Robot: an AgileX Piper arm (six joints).
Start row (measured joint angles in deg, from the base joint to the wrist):
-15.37, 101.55, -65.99, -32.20, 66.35, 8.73
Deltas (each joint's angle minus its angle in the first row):
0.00, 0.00, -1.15, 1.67, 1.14, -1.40
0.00, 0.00, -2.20, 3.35, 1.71, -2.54
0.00, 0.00, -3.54, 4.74, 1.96, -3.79
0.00, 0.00, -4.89, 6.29, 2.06, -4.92
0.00, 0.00, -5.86, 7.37, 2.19, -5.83
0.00, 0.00, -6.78, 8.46, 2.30, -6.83
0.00, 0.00, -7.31, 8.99, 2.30, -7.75
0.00, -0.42, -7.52, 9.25, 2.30, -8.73
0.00, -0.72, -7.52, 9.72, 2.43, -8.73
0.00, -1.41, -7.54, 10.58, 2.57, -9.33
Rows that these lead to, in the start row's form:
-15.37, 101.55, -67.14, -30.53, 67.49, 7.33
-15.37, 101.55, -68.19, -28.85, 68.06, 6.19
-15.37, 101.55, -69.53, -27.46, 68.31, 4.94
-15.37, 101.55, -70.88, -25.91, 68.41, 3.81
-15.37, 101.55, -71.85, -24.83, 68.54, 2.90
-15.37, 101.55, -72.77, -23.74, 68.65, 1.90
-15.37, 101.55, -73.30, -23.21, 68.65, 0.98
-15.37, 101.13, -73.51, -22.95, 68.65, 0.00
-15.37, 100.83, -73.51, -22.48, 68.78, 0.00
-15.37, 100.14, -73.53, -21.62, 68.92, -0.60

